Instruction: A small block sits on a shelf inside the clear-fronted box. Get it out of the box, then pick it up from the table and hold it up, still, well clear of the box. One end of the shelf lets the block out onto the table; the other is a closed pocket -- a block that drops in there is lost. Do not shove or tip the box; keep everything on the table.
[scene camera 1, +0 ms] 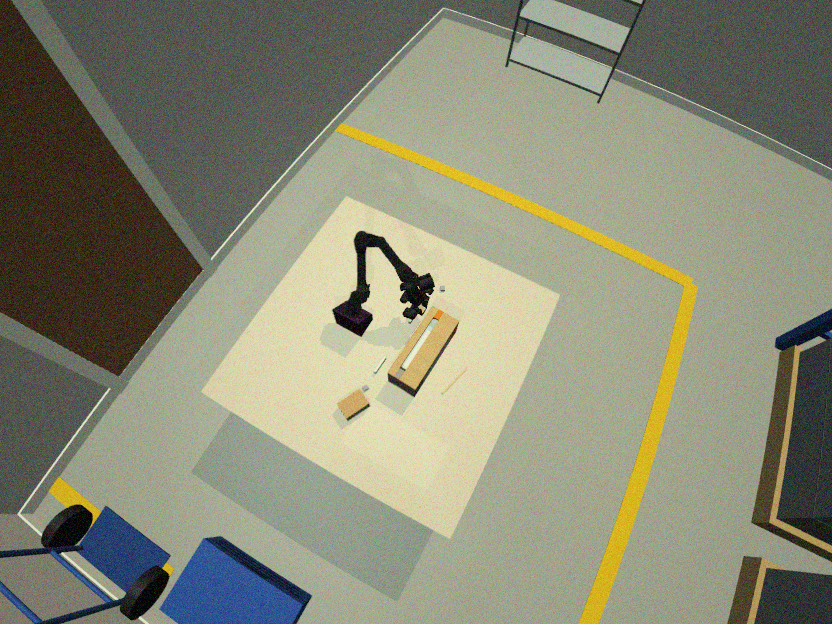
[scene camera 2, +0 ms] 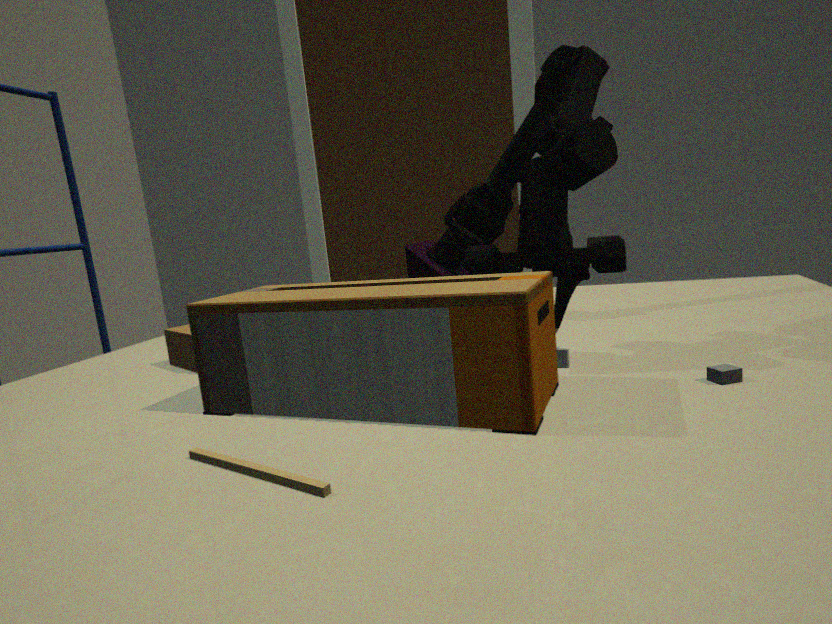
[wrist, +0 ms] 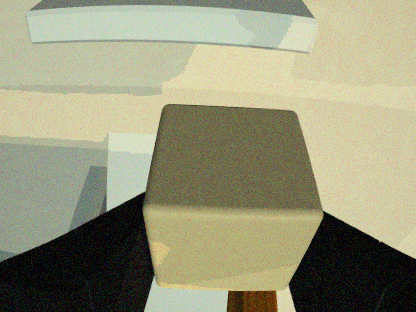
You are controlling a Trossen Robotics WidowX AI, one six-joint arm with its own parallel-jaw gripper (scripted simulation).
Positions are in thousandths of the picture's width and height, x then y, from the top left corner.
Scene:
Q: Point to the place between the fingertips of my gripper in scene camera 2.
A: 650,526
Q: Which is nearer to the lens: the tan block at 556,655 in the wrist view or the wooden box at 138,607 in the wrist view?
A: The tan block.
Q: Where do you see a thin wooden stick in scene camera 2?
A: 379,781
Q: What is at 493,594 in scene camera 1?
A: A wooden box.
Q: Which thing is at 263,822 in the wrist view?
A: My gripper.

